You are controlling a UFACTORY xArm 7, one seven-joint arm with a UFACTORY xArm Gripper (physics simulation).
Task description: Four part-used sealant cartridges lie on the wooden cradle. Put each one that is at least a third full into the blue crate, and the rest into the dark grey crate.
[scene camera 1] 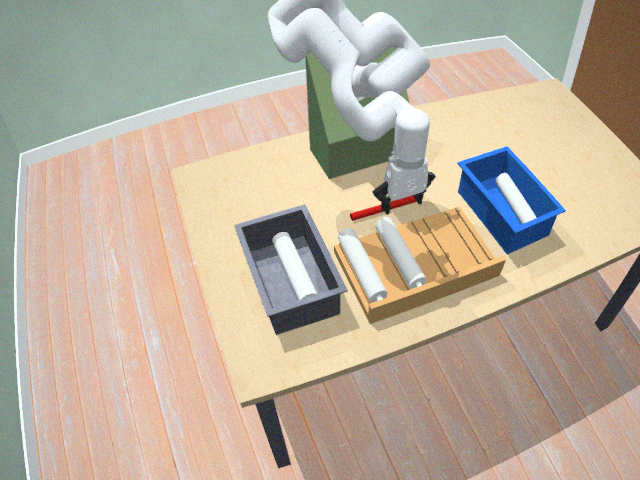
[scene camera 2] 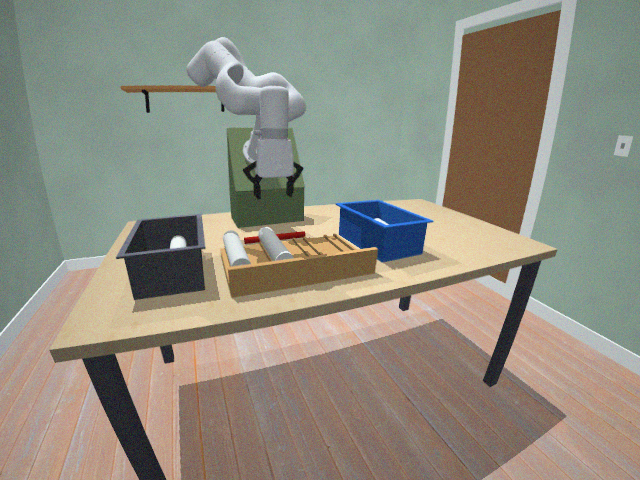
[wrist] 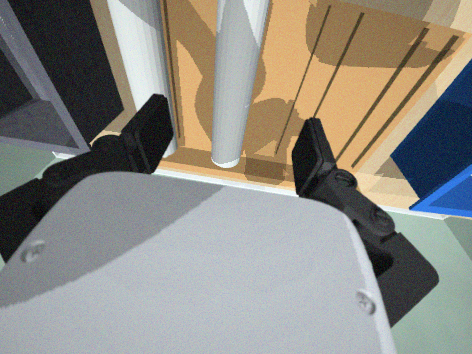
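Observation:
Two white cartridges lie side by side on the wooden cradle [scene camera 1: 439, 293] [scene camera 2: 310, 273] [wrist: 287, 40]: the left cartridge [scene camera 1: 363, 268] [scene camera 2: 236, 250] [wrist: 140, 55] and the right cartridge [scene camera 1: 400, 253] [scene camera 2: 275, 245] [wrist: 232, 100]. Another cartridge [scene camera 1: 294, 266] [scene camera 2: 177, 242] lies in the dark grey crate [scene camera 1: 310, 315] [scene camera 2: 165, 276] [wrist: 65, 120], and one more cartridge [scene camera 1: 515, 198] [scene camera 2: 381, 221] in the blue crate [scene camera 1: 532, 235] [scene camera 2: 403, 242] [wrist: 440, 195]. My gripper [scene camera 1: 403, 205] [scene camera 2: 273, 195] [wrist: 234, 125] is open and empty, above and behind the cradle. The right cartridge shows between its fingers in the wrist view, lower down. Fill levels are not visible.
A red rod [scene camera 1: 367, 212] [scene camera 2: 289, 235] lies on the table behind the cradle. The green arm pedestal [scene camera 1: 356, 155] [scene camera 2: 266, 204] stands behind it. The crates flank the cradle, dark grey on the left and blue on the right. The cradle's right-hand grooves hold no cartridges.

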